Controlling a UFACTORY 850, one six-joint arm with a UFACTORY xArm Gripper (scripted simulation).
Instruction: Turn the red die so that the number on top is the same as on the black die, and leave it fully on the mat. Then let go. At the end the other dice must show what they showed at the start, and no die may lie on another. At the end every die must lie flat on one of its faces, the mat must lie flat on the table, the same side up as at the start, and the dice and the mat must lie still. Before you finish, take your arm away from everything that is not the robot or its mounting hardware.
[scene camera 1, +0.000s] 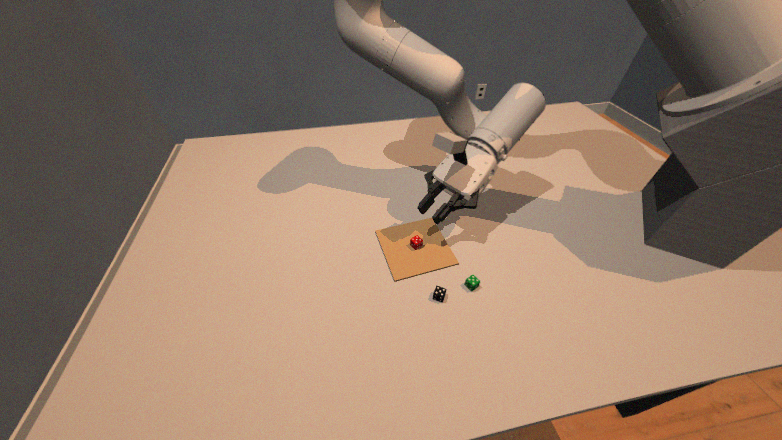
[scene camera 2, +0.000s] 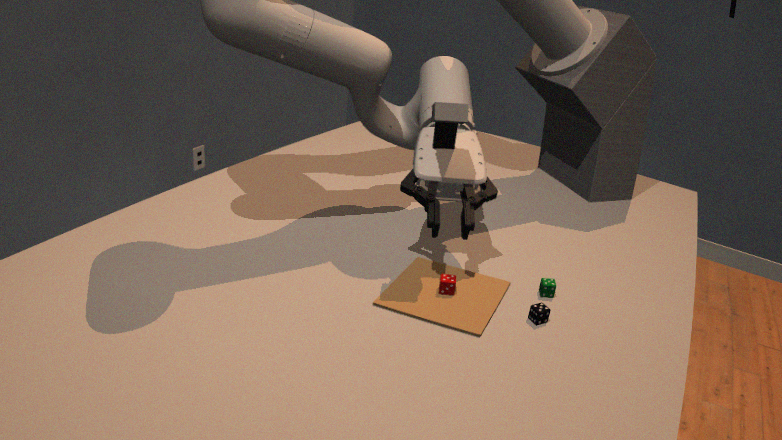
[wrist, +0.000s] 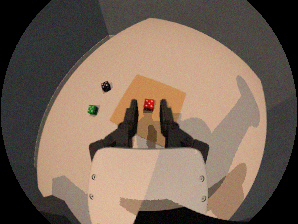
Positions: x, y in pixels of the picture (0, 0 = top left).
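A tan mat (scene camera 1: 404, 261) at 630 mm from the lens; the gripper (scene camera 1: 427, 216) at 620 mm from the lens.
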